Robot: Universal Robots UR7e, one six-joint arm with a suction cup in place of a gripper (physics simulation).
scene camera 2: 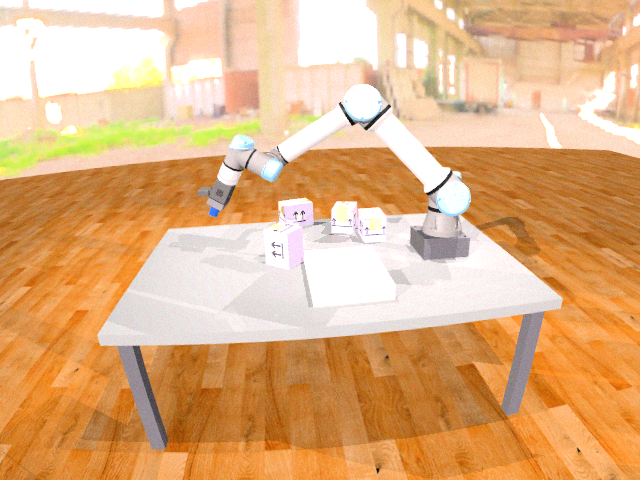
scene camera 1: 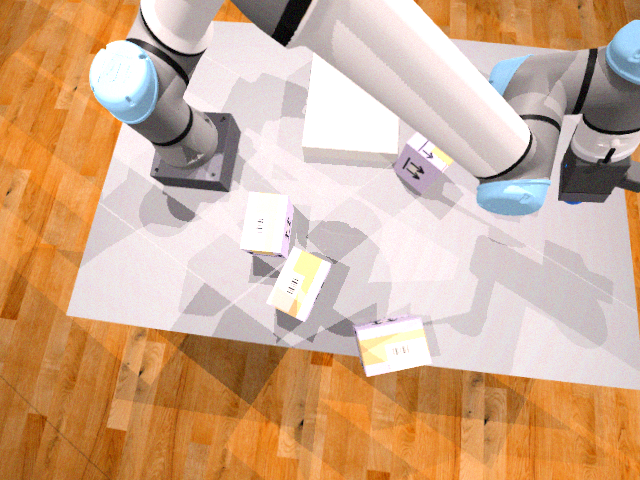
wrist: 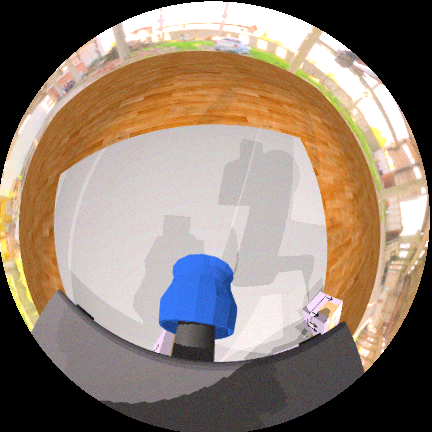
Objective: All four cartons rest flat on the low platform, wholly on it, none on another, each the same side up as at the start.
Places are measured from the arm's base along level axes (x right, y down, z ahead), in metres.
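Pixels of known places: hand, its tool point: [scene camera 2: 213, 214] [wrist: 202, 277]; arm's base, origin of its link: [scene camera 2: 441, 231] [scene camera 1: 188, 141].
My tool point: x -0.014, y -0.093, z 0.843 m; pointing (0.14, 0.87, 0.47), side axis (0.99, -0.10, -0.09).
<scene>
For each thing: its top centre in the pictures, then the offset to it from my tool point. Level surfaces: height alone.
- low white platform, centre of its top: [scene camera 1: 353, 94] [scene camera 2: 345, 266] dx -0.223, dy +0.117, dz -0.475 m
- tall white-and-lilac carton, centre of its top: [scene camera 1: 437, 143] [scene camera 2: 282, 227] dx -0.075, dy +0.035, dz -0.265 m
- second carton, centre of its top: [scene camera 1: 264, 221] [scene camera 2: 371, 212] dx +0.175, dy +0.064, dz -0.592 m
- third carton, centre of its top: [scene camera 1: 299, 283] [scene camera 2: 344, 205] dx +0.285, dy +0.064, dz -0.486 m
- fourth carton, centre of its top: [scene camera 1: 394, 346] [wrist: 332, 322] [scene camera 2: 295, 201] dx +0.361, dy +0.064, dz -0.272 m
- grey table, height of its surface: dy +0.165 m
The low white platform [scene camera 1: 341, 126] [scene camera 2: 346, 276] bears no carton. A tall white-and-lilac carton [scene camera 1: 414, 167] [scene camera 2: 283, 248] stands on the table beside it, its top partly hidden by the arm in scene camera 1. A second carton [scene camera 1: 264, 224] [scene camera 2: 372, 225] is nearest the robot base. A third carton [scene camera 1: 299, 284] [scene camera 2: 343, 217] is close beside the second. A fourth carton [scene camera 1: 395, 347] [scene camera 2: 296, 212] [wrist: 325, 311] is at the table's long edge. My gripper [scene camera 1: 573, 202] [scene camera 2: 213, 212] [wrist: 202, 265], a blue suction cup, hangs tilted above the table, away from the cartons, with nothing on it.
The grey table [scene camera 1: 547, 330] [scene camera 2: 206, 310] [wrist: 135, 185] bears the dark robot base [scene camera 1: 193, 178] [scene camera 2: 439, 245]. The arm [scene camera 1: 413, 77] [scene camera 2: 315, 134] reaches across above the platform and the tall carton. Wooden floor surrounds the table.
</scene>
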